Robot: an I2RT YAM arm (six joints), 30 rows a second.
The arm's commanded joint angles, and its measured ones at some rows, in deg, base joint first. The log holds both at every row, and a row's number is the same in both.
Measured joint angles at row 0:
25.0 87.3 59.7 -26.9 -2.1 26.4
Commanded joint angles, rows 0 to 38:
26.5 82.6 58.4 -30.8 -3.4 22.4
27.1 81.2 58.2 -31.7 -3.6 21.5
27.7 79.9 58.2 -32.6 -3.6 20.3
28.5 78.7 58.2 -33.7 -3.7 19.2
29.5 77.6 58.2 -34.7 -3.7 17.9
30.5 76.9 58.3 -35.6 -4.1 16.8
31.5 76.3 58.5 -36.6 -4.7 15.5
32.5 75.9 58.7 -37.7 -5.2 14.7
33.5 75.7 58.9 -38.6 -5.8 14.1
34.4 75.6 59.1 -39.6 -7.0 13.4
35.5 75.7 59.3 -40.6 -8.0 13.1
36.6 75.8 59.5 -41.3 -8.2 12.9
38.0 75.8 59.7 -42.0 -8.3 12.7
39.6 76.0 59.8 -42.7 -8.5 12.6
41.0 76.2 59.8 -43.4 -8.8 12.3
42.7 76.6 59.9 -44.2 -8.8 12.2
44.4 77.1 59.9 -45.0 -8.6 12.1
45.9 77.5 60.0 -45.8 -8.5 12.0
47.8 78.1 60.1 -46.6 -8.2 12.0
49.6 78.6 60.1 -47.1 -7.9 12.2
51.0 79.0 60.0 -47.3 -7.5 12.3
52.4 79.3 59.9 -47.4 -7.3 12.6
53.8 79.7 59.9 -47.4 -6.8 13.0
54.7 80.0 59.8 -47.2 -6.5 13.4
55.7 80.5 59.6 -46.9 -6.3 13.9
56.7 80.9 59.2 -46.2 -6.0 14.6
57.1 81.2 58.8 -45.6 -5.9 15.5
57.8 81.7 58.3 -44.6 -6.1 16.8
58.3 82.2 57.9 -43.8 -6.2 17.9
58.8 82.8 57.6 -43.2 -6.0 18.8
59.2 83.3 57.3 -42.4 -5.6 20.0
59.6 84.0 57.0 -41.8 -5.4 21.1
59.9 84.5 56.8 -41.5 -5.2 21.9
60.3 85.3 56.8 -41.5 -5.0 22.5
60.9 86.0 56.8 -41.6 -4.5 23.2
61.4 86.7 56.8 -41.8 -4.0 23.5
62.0 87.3 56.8 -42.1 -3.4 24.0
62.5 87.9 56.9 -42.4 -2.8 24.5
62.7 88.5 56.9 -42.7 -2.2 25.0
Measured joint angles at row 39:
62.0 87.5 56.9 -42.5 -4.9 21.9
